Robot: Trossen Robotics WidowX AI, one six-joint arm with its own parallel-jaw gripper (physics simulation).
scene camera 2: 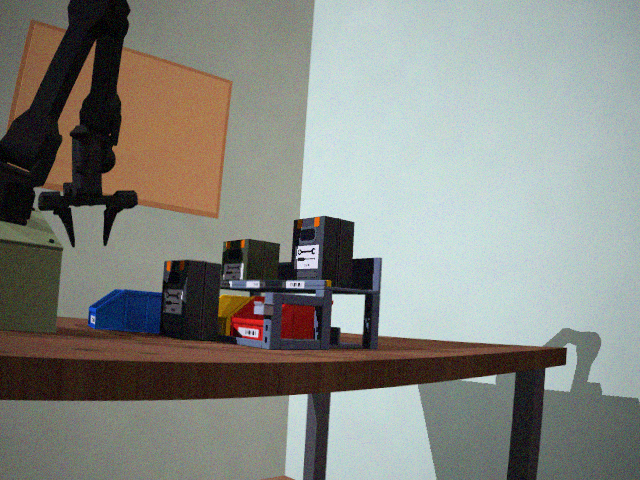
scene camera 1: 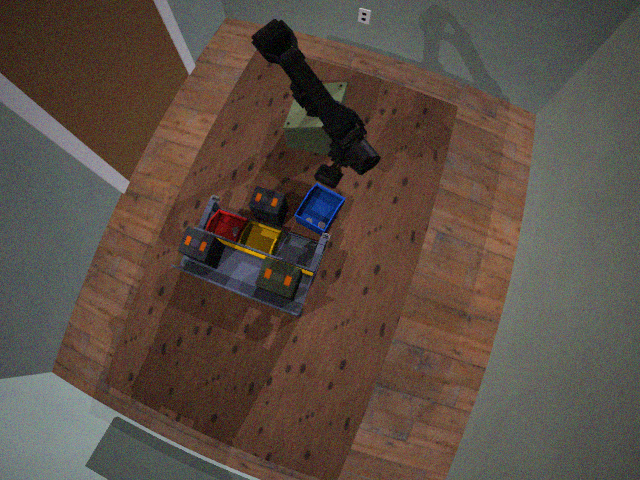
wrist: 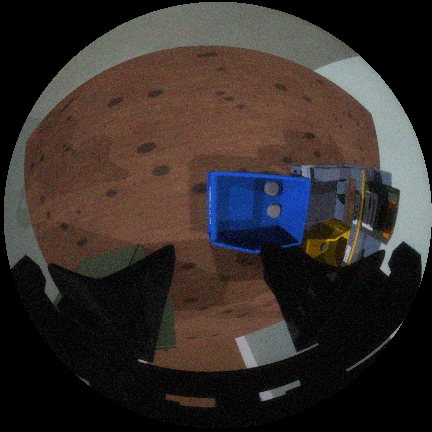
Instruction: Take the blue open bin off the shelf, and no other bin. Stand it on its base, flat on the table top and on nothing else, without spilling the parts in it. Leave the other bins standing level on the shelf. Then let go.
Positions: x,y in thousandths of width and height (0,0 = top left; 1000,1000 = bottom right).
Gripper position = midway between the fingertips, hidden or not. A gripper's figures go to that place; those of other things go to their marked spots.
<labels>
My gripper (scene camera 2: 140,514): 104 cm from the lens. A yellow bin (scene camera 2: 357,636): 104 cm from the lens. A blue open bin (scene camera 2: 190,647) is 99 cm from the lens.
</labels>
